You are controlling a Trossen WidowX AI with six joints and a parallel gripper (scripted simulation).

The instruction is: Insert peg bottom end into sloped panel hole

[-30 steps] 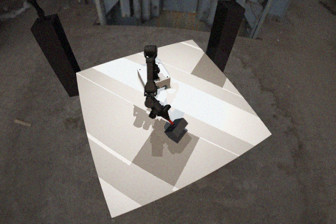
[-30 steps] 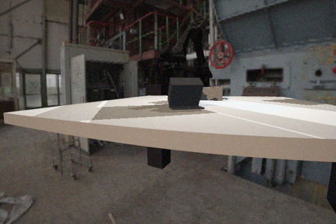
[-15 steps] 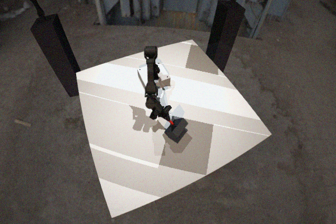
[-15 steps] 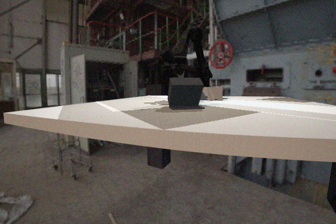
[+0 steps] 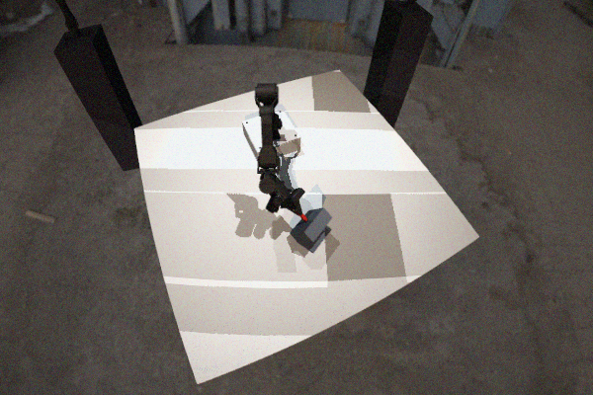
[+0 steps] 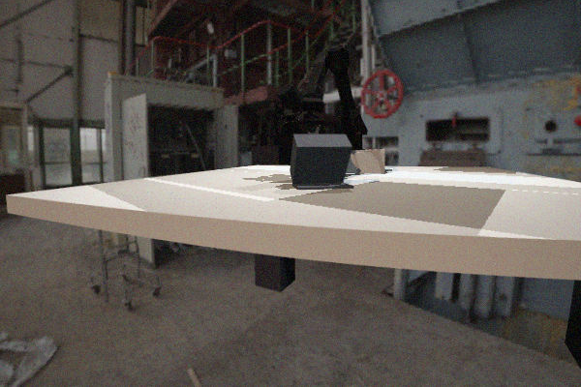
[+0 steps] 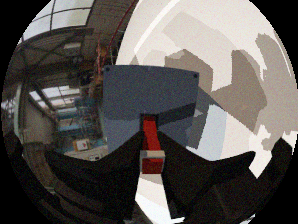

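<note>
Right now my gripper tip is 40 mm short of the dark sloped panel block, 30 mm to the right of it and 30 mm above it. Round my gripper tip: red peg (10 mm to the right, 10 mm behind, 10 mm above).
</note>
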